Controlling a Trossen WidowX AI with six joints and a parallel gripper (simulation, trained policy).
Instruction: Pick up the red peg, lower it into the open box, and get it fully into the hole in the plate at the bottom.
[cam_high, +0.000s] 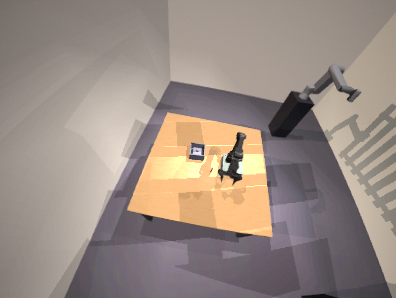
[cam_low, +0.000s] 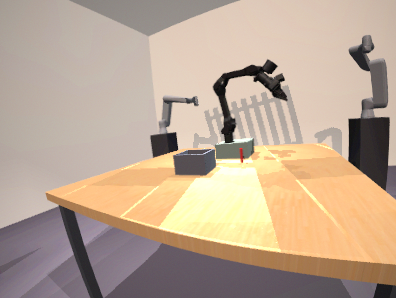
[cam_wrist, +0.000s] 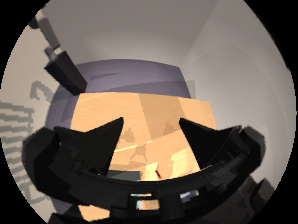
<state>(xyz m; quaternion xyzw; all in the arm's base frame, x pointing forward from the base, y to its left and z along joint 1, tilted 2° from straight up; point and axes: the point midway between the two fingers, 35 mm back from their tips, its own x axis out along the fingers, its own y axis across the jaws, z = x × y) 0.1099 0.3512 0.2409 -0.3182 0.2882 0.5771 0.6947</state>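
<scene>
My gripper tip is now 280 mm above the red peg, 260 mm to the left of it and 60 mm short of it. The rest, counted from my gripper tip: plate: 470 mm to the right, 280 mm below, 220 mm ahead; grey box: 470 mm to the right, 300 mm below, 220 mm ahead.
</scene>
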